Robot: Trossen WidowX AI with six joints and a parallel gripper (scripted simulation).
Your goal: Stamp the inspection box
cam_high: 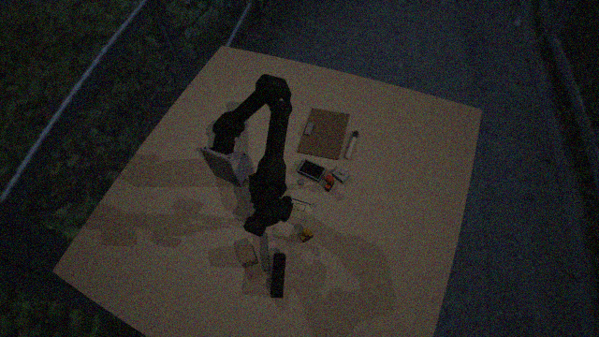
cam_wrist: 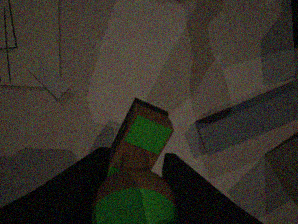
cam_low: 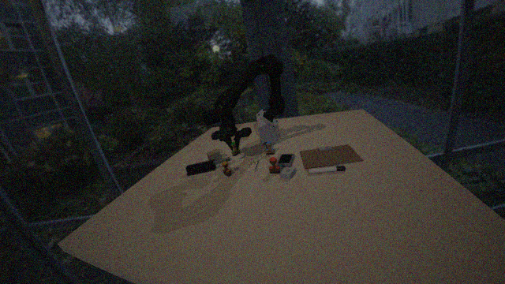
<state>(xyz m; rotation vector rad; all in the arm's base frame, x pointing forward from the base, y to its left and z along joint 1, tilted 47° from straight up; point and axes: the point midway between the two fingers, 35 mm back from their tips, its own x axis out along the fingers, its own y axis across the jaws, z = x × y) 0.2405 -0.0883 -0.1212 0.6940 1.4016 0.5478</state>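
Right now my gripper tip is 240 mm to the right of the dark ink pad, 60 mm short of it and 50 mm above it. Also, from my gripper tip: pale card (80 mm to the left, 70 mm ahead, 60 mm below); grey bar (100 mm to the right, 50 mm below, 20 mm ahead); green pass stamp (right at my gripper tip).
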